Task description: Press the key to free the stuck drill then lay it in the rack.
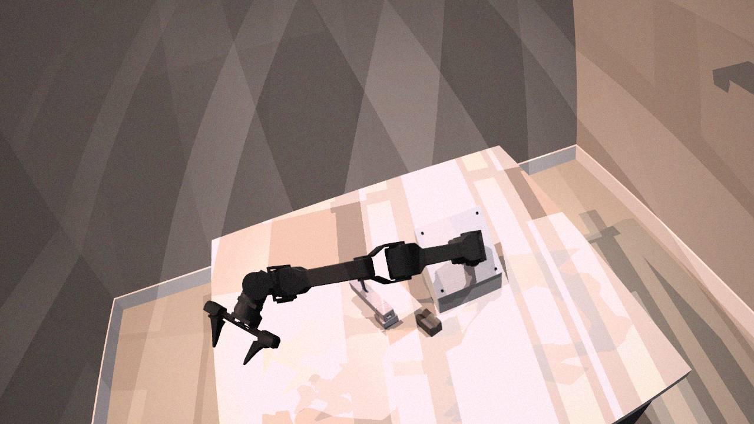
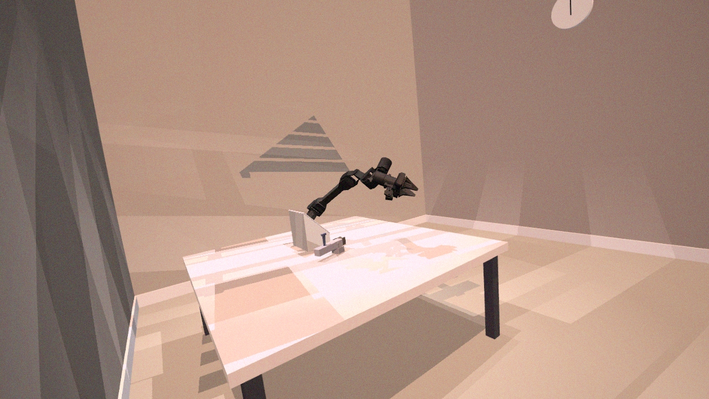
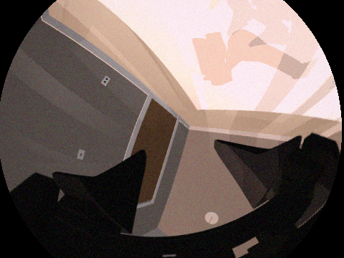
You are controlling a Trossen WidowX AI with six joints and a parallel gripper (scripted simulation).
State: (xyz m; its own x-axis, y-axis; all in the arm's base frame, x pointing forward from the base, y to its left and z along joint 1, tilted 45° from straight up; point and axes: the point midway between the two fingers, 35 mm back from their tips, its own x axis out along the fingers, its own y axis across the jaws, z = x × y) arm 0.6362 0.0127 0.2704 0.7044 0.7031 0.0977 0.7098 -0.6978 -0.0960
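The blue key lies 360 mm behind my gripper tip, 290 mm to the right of it and 200 mm below it. The rest, counted from my gripper tip: grey sleeve fixture (370 mm behind, 260 mm to the right, 260 mm below); drill (380 mm behind, 240 mm to the right, 250 mm below).
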